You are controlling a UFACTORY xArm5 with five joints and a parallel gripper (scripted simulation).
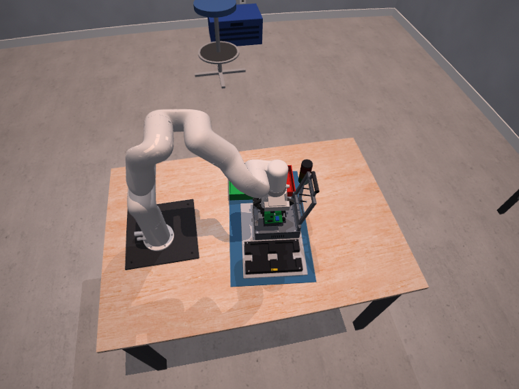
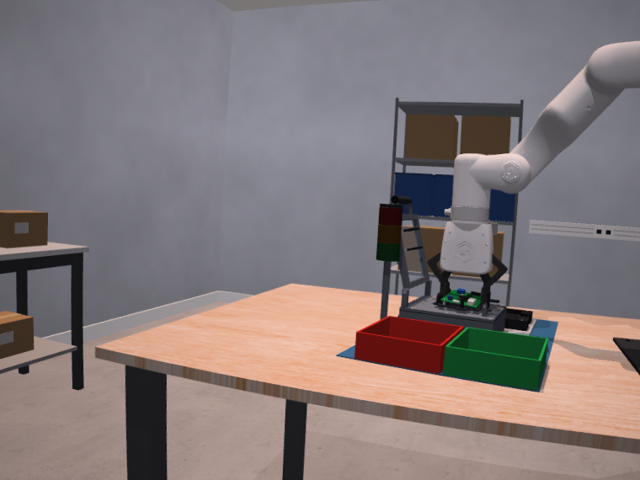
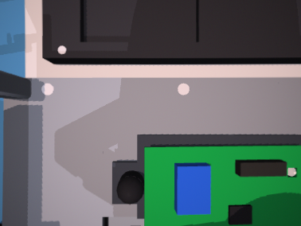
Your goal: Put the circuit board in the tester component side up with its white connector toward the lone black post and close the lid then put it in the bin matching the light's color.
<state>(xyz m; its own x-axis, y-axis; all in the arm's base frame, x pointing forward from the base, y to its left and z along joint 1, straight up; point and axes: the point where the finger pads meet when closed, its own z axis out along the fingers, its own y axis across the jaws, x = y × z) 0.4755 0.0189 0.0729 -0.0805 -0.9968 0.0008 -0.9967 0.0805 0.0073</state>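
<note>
The lid lies 120 mm ahead of my hand, 10 mm to the right of it and 100 mm above it. From my hand the other things lie so: red bin: 60 mm ahead, 200 mm to the left, 70 mm below; green bin: 90 mm behind, 210 mm to the left, 70 mm below; green circuit board: right at my hand.
</note>
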